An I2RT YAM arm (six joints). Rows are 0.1 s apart.
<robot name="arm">
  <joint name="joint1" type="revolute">
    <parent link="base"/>
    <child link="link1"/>
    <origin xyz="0 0 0.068" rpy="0 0 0"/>
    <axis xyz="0 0 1"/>
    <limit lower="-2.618" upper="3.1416"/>
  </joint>
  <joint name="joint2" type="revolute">
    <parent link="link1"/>
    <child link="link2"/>
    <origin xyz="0.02 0.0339 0.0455" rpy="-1.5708 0 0"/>
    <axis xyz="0 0 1"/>
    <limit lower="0" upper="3.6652"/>
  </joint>
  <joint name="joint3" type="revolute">
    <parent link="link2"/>
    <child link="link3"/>
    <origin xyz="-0.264 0 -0.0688" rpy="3.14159 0 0"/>
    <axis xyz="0 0 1"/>
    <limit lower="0" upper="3.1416"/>
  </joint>
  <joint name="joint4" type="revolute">
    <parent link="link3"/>
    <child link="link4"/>
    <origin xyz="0.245 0.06 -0.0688" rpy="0 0 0"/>
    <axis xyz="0 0 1"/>
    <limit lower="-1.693" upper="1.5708"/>
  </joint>
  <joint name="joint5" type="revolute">
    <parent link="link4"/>
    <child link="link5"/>
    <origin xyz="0.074 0.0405 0.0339" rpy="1.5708 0 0"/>
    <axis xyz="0 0 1"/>
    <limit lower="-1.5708" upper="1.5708"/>
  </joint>
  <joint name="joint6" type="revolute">
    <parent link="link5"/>
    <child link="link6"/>
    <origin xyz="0.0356 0 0.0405" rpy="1.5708 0 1.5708"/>
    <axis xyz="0 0 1"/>
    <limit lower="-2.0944" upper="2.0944"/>
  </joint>
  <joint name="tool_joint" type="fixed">
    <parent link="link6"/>
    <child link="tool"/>
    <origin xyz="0 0 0" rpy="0 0 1.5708"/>
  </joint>
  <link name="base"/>
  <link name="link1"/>
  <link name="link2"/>
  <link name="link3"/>
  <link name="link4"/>
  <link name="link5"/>
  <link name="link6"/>
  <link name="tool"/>
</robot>
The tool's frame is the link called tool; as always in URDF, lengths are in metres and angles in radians.
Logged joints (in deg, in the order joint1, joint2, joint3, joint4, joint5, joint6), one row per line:
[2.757, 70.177, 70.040, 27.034, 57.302, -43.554]
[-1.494, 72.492, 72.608, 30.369, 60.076, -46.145]
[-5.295, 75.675, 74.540, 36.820, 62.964, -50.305]
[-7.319, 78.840, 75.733, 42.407, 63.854, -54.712]
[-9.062, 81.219, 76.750, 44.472, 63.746, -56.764]
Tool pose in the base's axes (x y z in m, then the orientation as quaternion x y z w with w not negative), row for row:
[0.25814, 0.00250, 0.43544, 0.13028, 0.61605, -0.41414, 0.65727]
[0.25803, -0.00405, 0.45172, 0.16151, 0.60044, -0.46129, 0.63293]
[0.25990, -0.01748, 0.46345, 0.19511, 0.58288, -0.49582, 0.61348]
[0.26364, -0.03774, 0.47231, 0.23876, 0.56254, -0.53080, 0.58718]
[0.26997, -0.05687, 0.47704, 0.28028, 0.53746, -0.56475, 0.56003]
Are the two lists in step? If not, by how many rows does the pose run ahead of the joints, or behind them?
The pose runs 2 rows behind the joints: the pose in row i belongs to the joints in row i - 2.
